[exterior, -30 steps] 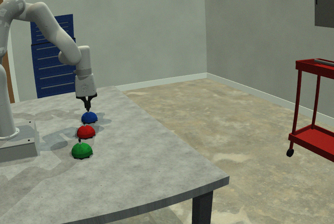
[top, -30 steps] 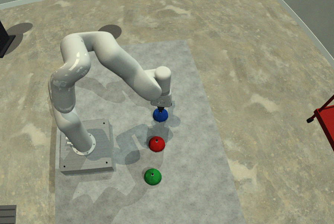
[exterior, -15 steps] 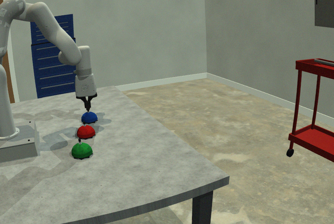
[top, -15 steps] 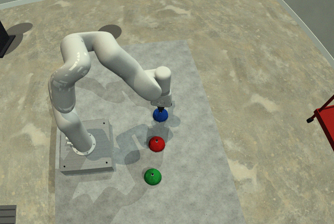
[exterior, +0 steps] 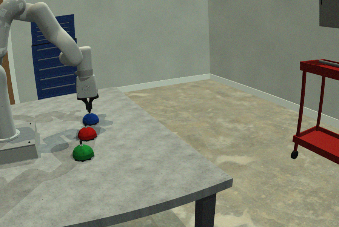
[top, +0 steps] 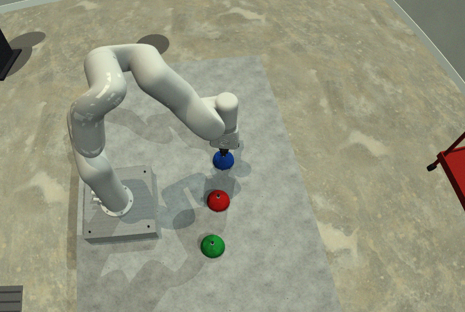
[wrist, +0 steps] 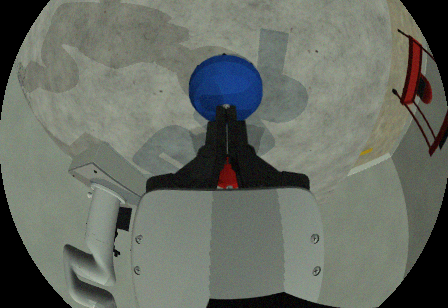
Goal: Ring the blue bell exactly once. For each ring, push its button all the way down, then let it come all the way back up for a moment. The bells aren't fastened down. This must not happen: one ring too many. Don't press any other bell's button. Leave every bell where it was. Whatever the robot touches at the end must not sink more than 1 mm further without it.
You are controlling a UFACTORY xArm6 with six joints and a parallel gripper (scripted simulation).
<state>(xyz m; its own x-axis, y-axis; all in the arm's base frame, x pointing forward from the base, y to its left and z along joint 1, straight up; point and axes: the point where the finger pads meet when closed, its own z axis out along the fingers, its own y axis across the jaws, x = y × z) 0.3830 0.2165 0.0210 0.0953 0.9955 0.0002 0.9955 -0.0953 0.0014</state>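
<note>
My hand is 40 mm above the blue bell. The rest, counted from my hand: green bell (30 mm behind, 350 mm to the right, 40 mm below); then red bell (20 mm behind, 180 mm to the right, 40 mm below).
</note>
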